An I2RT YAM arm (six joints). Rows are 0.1 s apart.
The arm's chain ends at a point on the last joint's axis. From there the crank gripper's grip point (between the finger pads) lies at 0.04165 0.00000 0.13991 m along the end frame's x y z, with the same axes.
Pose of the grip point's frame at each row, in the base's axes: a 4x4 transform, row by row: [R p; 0 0 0 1], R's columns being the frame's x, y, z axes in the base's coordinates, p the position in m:
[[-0.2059 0.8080 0.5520 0.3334], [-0.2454 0.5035 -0.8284 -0.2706], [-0.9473 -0.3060 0.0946 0.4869], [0 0 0 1]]
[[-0.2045 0.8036 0.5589 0.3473], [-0.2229 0.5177 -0.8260 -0.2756], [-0.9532 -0.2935 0.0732 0.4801], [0 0 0 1]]
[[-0.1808 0.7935 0.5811 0.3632], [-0.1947 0.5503 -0.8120 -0.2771], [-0.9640 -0.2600 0.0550 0.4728], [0 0 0 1]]
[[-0.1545 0.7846 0.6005 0.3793], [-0.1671 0.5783 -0.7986 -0.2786], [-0.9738 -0.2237 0.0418 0.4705], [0 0 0 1]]
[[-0.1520 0.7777 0.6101 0.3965], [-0.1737 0.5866 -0.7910 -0.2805], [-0.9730 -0.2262 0.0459 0.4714], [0 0 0 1]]
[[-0.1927 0.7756 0.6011 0.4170], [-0.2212 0.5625 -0.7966 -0.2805], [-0.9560 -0.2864 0.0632 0.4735], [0 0 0 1]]
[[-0.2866 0.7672 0.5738 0.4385], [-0.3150 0.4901 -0.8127 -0.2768], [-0.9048 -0.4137 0.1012 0.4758], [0 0 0 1]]
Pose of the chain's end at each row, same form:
[[-0.2059 0.8080 0.5520 0.2647], [-0.2454 0.5035 -0.8284 -0.1445], [-0.9473 -0.3060 0.0946 0.5131], [0 0 0 1]]
[[-0.2045 0.8036 0.5589 0.2776], [-0.2229 0.5177 -0.8260 -0.1508], [-0.9532 -0.2935 0.0732 0.5096], [0 0 0 1]]
[[-0.1808 0.7935 0.5811 0.2894], [-0.1947 0.5503 -0.8120 -0.1554], [-0.9640 -0.2600 0.0550 0.5053], [0 0 0 1]]
[[-0.1545 0.7846 0.6005 0.3017], [-0.1671 0.5783 -0.7986 -0.1599], [-0.9738 -0.2237 0.0418 0.5052], [0 0 0 1]]
[[-0.1520 0.7777 0.6101 0.3175], [-0.1737 0.5866 -0.7910 -0.1626], [-0.9730 -0.2262 0.0459 0.5055], [0 0 0 1]]
[[-0.1927 0.7756 0.6011 0.3409], [-0.2212 0.5625 -0.7966 -0.1598], [-0.9560 -0.2864 0.0632 0.5045], [0 0 0 1]]
[[-0.2866 0.7672 0.5738 0.3702], [-0.3150 0.4901 -0.8127 -0.1500], [-0.9048 -0.4137 0.1012 0.4993], [0 0 0 1]]

